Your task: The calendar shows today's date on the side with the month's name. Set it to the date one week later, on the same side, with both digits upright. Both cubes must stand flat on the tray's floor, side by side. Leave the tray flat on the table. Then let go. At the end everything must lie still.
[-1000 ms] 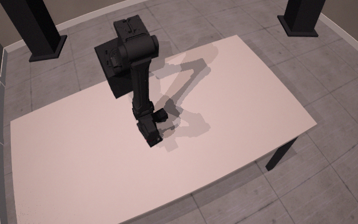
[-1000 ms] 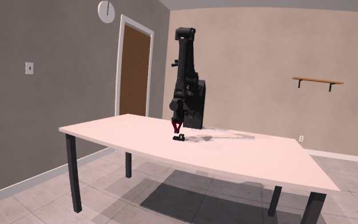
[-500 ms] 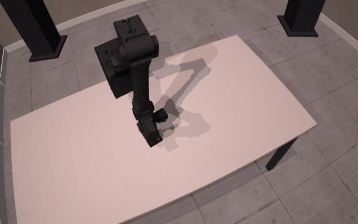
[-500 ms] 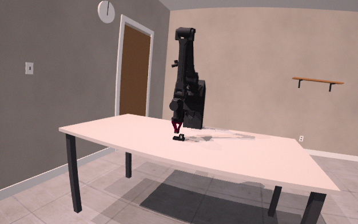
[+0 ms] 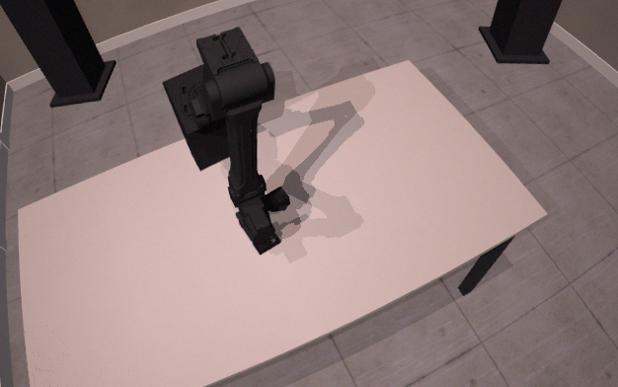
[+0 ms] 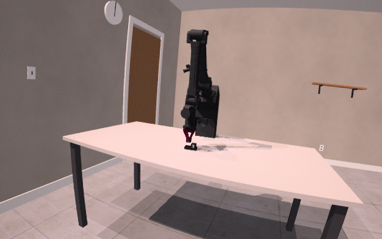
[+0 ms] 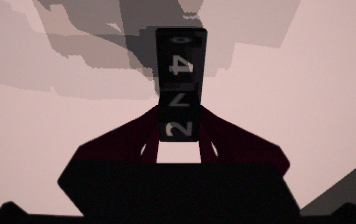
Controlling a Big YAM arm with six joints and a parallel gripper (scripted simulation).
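My gripper is now 50 mm above the black tray, 10 mm to the right of it and 10 mm past it. From my hand the other things lie so: black calendar block: 40 mm below, 30 mm to the left, 20 mm behind.
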